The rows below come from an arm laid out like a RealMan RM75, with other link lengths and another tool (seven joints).
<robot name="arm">
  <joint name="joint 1" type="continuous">
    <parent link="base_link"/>
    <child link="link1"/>
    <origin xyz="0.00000 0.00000 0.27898"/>
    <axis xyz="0 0 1"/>
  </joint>
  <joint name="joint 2" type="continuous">
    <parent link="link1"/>
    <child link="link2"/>
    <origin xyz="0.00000 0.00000 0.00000"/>
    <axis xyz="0 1 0"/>
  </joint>
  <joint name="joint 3" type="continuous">
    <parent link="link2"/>
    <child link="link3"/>
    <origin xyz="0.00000 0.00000 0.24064"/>
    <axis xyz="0 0 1"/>
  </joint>
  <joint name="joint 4" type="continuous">
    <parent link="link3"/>
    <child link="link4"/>
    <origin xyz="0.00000 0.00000 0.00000"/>
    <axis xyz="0 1 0"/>
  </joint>
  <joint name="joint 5" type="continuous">
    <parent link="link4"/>
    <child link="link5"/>
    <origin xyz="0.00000 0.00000 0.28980"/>
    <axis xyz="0 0 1"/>
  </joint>
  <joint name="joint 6" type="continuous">
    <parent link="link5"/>
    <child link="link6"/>
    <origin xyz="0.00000 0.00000 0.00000"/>
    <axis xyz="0 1 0"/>
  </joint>
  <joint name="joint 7" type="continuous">
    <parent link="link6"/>
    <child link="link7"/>
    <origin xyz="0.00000 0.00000 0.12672"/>
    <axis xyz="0 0 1"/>
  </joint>
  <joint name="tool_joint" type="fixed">
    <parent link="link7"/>
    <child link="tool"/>
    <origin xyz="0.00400 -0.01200 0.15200" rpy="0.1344 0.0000 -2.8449"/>
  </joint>
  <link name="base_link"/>
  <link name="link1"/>
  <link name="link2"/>
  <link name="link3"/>
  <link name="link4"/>
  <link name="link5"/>
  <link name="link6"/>
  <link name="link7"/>
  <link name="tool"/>
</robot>
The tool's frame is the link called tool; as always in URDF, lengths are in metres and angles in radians. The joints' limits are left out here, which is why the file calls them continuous.
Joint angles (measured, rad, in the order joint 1, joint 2, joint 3, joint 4, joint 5, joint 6, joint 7), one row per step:
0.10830, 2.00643, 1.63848, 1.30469, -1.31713, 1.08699, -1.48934
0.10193, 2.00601, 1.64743, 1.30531, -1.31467, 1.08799, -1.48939
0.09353, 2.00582, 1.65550, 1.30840, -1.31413, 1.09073, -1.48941
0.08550, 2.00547, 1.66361, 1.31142, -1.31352, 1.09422, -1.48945
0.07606, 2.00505, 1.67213, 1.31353, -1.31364, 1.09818, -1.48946
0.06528, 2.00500, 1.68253, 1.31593, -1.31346, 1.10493, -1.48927
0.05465, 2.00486, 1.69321, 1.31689, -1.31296, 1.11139, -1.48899
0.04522, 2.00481, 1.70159, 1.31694, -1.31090, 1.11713, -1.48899
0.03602, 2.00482, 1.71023, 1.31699, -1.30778, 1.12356, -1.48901
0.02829, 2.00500, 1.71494, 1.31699, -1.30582, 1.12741, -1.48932
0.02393, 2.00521, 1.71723, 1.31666, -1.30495, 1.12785, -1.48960
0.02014, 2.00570, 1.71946, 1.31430, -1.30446, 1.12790, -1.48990
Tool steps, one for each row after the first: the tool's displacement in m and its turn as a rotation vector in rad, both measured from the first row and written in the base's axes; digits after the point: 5 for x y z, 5 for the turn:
0.00373, 0.00100, 0.00408, 0.00806, 0.00297, -0.00903
0.00736, 0.00103, 0.00777, 0.01472, 0.00433, -0.01628
0.01081, 0.00089, 0.01144, 0.02089, 0.00562, -0.02274
0.01544, 0.00043, 0.01496, 0.02656, 0.00619, -0.03129
0.02037, -0.00055, 0.01900, 0.03192, 0.00798, -0.04006
0.02585, -0.00151, 0.02298, 0.03719, 0.01000, -0.05033
0.03050, -0.00261, 0.02616, 0.04100, 0.01324, -0.05953
0.03477, -0.00380, 0.02953, 0.04482, 0.01765, -0.06811
0.03820, -0.00501, 0.03135, 0.04689, 0.02029, -0.07509
0.04046, -0.00542, 0.03228, 0.04887, 0.02131, -0.08021
0.04326, -0.00578, 0.03275, 0.05015, 0.02236, -0.08683

